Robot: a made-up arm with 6 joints. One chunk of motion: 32 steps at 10 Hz.
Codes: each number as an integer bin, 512 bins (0 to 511) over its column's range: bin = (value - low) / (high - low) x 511, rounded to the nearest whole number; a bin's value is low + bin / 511 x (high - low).
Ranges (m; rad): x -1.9..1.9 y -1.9..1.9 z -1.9..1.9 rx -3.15..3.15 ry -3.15..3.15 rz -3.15..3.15
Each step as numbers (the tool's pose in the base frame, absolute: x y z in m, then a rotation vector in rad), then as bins.
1 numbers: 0.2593 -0.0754 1.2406 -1.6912 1.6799 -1.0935
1 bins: 290 245 422 118 392 167
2 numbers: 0.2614 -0.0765 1.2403 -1.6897 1.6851 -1.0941
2 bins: 291 245 422 118 392 167
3 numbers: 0.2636 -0.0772 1.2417 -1.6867 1.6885 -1.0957
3 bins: 291 245 422 119 392 167
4 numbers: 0.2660 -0.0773 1.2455 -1.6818 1.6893 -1.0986
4 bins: 291 245 423 119 393 166
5 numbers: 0.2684 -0.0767 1.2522 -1.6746 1.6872 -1.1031
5 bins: 292 245 424 120 392 166
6 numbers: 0.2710 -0.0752 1.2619 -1.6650 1.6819 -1.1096
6 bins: 292 245 425 120 392 165
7 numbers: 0.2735 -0.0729 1.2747 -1.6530 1.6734 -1.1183
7 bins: 292 246 427 121 391 165
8 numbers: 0.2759 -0.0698 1.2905 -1.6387 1.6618 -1.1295
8 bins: 293 246 429 123 390 164
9 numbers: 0.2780 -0.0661 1.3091 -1.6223 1.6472 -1.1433
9 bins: 293 247 432 124 389 163
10 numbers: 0.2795 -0.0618 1.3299 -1.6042 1.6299 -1.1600
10 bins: 293 247 434 125 388 161
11 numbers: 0.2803 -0.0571 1.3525 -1.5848 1.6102 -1.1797
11 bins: 293 248 437 127 386 160
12 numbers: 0.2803 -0.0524 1.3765 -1.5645 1.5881 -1.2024
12 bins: 293 248 441 129 384 158
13 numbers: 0.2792 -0.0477 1.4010 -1.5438 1.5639 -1.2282
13 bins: 293 249 444 130 382 156
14 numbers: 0.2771 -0.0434 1.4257 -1.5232 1.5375 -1.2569
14 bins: 293 250 447 132 380 154
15 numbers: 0.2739 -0.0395 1.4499 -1.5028 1.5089 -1.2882
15 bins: 292 250 450 134 378 151
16 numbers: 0.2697 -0.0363 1.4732 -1.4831 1.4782 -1.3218
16 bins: 292 251 454 135 375 148
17 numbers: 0.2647 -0.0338 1.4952 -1.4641 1.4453 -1.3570
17 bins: 291 251 457 137 373 145
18 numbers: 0.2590 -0.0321 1.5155 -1.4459 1.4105 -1.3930
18 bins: 290 251 459 138 370 143
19 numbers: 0.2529 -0.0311 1.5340 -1.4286 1.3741 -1.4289
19 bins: 290 251 462 140 367 140
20 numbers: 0.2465 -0.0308 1.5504 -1.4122 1.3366 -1.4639
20 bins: 289 251 464 141 364 137
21 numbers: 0.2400 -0.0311 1.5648 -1.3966 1.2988 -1.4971
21 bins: 288 251 466 142 361 134
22 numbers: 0.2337 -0.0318 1.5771 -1.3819 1.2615 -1.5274
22 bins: 287 251 468 143 358 132
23 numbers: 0.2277 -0.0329 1.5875 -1.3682 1.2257 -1.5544
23 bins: 286 251 469 145 355 129
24 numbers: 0.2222 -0.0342 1.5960 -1.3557 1.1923 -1.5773
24 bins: 285 251 470 146 352 128
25 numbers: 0.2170 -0.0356 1.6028 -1.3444 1.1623 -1.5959
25 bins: 285 251 471 146 350 126
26 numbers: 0.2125 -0.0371 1.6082 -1.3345 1.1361 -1.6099
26 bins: 284 251 472 147 348 125
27 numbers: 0.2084 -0.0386 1.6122 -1.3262 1.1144 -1.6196
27 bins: 284 250 472 148 346 124
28 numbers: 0.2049 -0.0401 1.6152 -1.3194 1.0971 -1.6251
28 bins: 283 250 473 148 344 124
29 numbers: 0.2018 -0.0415 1.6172 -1.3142 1.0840 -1.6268
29 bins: 283 250 473 149 343 124
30 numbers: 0.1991 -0.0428 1.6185 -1.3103 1.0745 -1.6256
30 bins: 282 250 473 149 343 124
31 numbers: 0.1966 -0.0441 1.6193 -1.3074 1.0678 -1.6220
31 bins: 282 250 473 149 342 124
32 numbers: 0.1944 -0.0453 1.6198 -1.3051 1.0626 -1.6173
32 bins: 282 249 473 150 342 124
